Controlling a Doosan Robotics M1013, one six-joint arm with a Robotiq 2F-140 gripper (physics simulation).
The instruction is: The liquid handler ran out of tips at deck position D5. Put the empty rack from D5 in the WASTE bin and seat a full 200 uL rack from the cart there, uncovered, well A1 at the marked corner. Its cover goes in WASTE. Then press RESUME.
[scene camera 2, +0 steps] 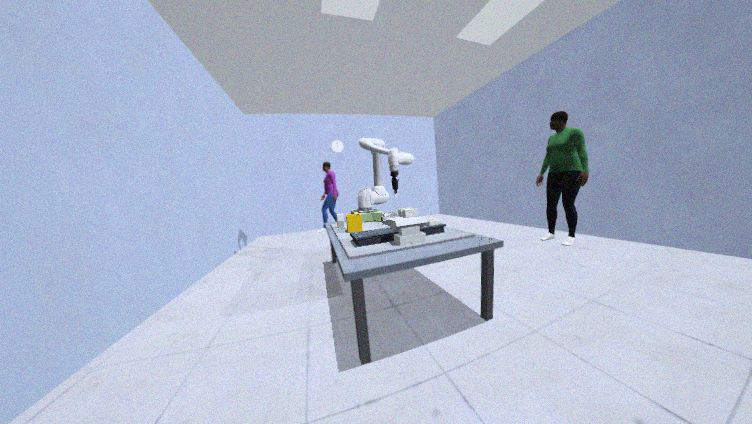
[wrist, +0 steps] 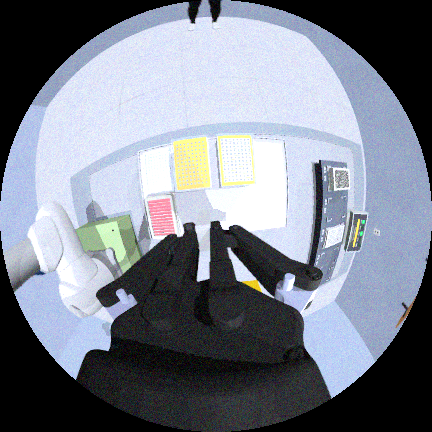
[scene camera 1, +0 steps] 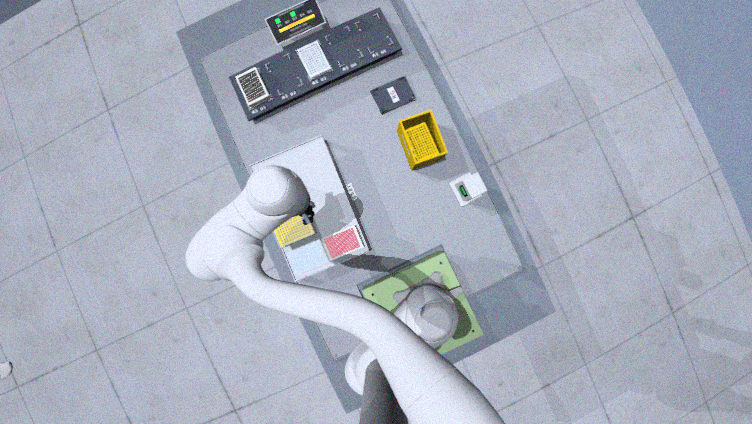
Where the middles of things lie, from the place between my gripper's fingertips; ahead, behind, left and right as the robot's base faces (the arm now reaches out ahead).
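The yellow waste bin (scene camera 1: 427,117) is 18 cm below my hand, 5 cm ahead of it and 44 cm to the right of it. Going by their middles, the bin is the nearest to my hand of the things named here. There is also the white box with green button (scene camera 1: 467,188), which sits 18 cm behind my hand, 51 cm to the right of it and 19 cm below it.
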